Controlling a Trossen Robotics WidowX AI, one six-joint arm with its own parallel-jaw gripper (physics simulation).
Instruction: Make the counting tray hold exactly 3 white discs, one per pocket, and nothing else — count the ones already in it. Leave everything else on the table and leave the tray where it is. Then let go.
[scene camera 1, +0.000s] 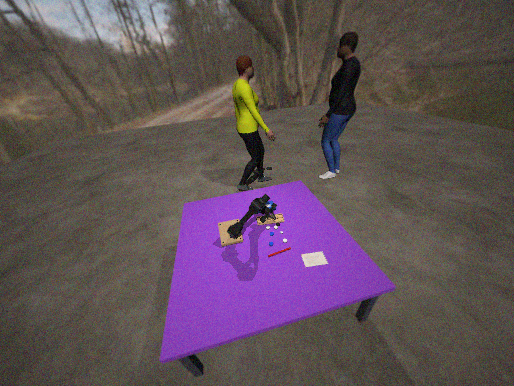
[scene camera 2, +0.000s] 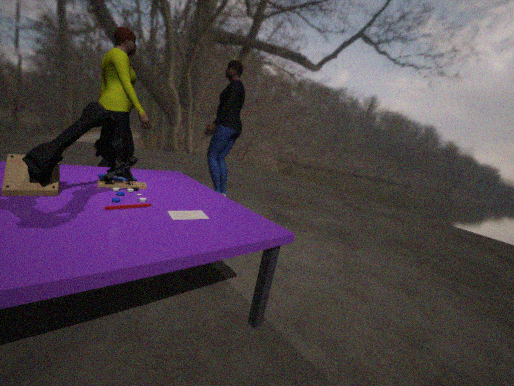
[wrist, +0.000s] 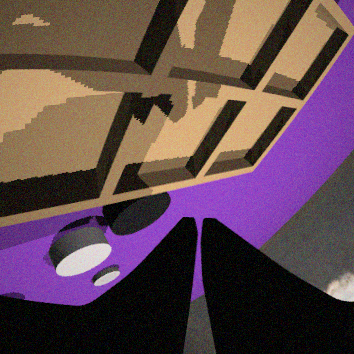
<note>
My gripper (wrist: 196, 229) is shut and holds nothing. Also in view: a wooden counting tray (wrist: 108, 108). The table carries a dark disc (wrist: 125, 217).
</note>
